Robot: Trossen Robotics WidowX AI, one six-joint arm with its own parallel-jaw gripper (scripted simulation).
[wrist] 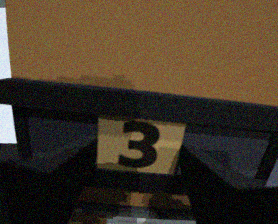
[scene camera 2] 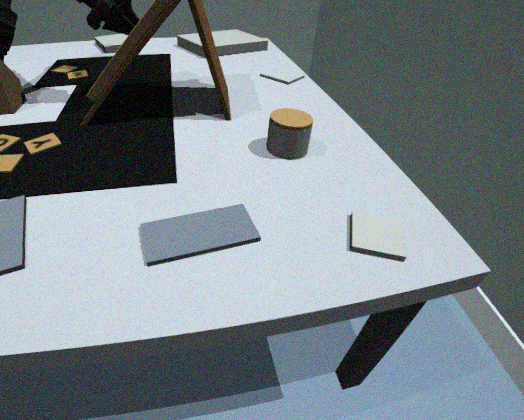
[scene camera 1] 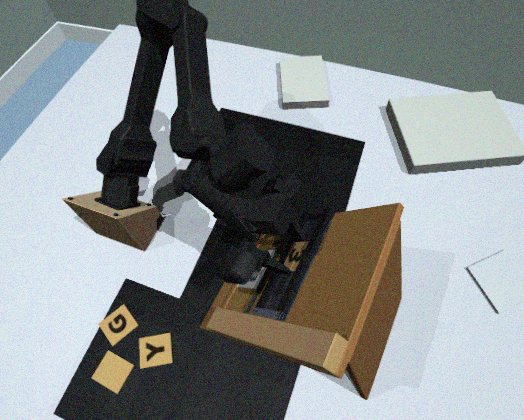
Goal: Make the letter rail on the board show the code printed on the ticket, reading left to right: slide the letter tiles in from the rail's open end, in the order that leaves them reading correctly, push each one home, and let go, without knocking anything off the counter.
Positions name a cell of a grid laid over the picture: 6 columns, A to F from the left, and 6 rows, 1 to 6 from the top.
pale square: scene camera 2 E4; not seen in the wrist view (out of frame); not seen in scene camera 1 (out of frame)
